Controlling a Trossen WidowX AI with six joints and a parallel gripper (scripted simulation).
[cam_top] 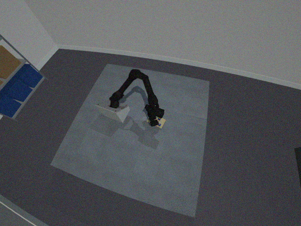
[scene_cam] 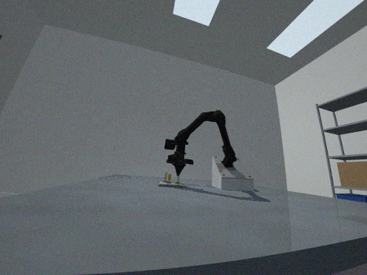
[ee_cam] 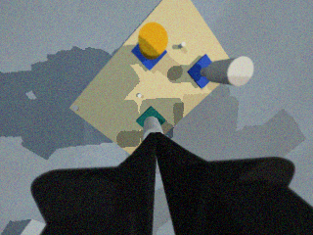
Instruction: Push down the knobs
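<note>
Now: the grey knob 20 mm below my gripper tip. Also, from my gripper tip: orange knob (60 mm ahead, 40 mm to the left, 10 mm below).
</note>
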